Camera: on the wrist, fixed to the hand. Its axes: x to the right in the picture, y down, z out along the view.
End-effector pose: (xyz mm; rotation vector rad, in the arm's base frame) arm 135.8 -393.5 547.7 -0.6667 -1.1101 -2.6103
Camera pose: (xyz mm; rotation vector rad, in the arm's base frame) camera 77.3 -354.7 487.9 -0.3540 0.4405 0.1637
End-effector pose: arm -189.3 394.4 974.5 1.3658 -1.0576 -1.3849
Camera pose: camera -164.6 395.1 885.6 -0.6569 -1.0608 1.3189
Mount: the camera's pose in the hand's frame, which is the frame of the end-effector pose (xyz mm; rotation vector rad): 20.4 -85.8 -27.0 -0.1098 -0.6678 -3.0564
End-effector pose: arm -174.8 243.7 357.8 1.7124 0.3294 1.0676
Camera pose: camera -161.3 309.9 295.0 -0.1298 1.3872 -1.5874
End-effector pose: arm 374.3 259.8 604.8 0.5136 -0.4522 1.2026
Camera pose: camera 463.7 267.9 583.6 0.7133 0.1115 -1.9426
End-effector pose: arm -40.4 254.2 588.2 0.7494 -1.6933 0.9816
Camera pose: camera 37.4 236.2 634.4 2.0424 0.4815 -1.5597
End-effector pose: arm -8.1 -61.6 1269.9 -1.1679 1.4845 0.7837
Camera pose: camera 64.5 -118.3 1265.6 -1.3829 -1.4798 -0.9484
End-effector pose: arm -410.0 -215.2 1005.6 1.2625 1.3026 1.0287
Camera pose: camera -447.2 -200.8 922.4 -1.0656 0.9249 -1.3768
